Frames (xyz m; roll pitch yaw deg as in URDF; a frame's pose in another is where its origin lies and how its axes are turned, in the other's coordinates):
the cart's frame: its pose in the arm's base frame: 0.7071 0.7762 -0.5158 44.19 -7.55 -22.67
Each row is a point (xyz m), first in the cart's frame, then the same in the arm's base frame.
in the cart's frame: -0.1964 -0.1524 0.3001
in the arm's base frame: 0.3915 0.5629 -0.4336
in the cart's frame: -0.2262 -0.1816 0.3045
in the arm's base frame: 0.3571 0.5513 -0.4546
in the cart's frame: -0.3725 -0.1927 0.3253
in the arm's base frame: 0.2137 0.5868 -0.4667
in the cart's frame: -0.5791 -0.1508 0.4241
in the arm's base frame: -0.0024 0.6350 -0.3946
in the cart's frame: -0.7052 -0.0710 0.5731
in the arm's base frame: -0.1554 0.6484 -0.2501
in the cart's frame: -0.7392 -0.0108 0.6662
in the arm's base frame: -0.2080 0.6468 -0.1468
